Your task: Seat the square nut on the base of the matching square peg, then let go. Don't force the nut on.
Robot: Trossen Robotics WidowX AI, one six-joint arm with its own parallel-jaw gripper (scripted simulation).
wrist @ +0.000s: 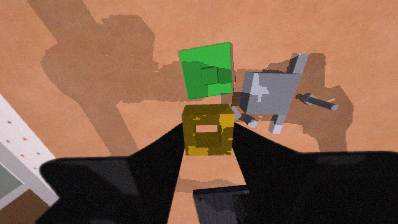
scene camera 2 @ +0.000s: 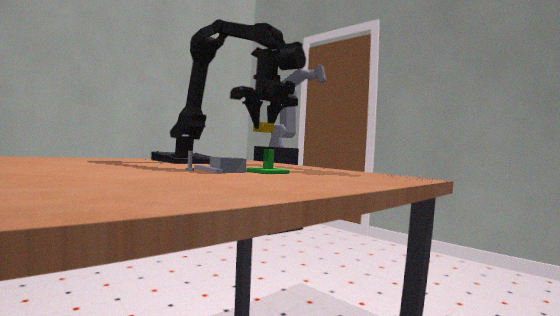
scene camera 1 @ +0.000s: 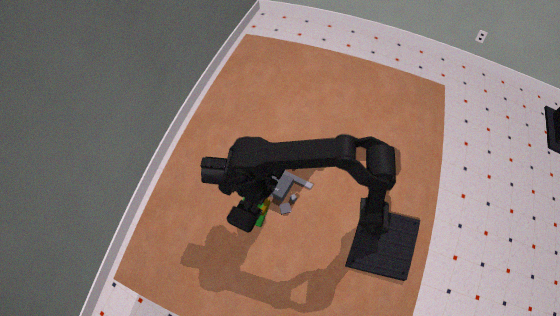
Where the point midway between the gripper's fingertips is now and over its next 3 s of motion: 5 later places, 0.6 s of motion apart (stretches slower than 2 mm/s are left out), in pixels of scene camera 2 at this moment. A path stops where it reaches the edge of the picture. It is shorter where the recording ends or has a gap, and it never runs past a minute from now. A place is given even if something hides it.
My gripper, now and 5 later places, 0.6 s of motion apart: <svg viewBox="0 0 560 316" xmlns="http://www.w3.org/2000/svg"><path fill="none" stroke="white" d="M263 129L268 134L269 142L269 145L269 146L269 148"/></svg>
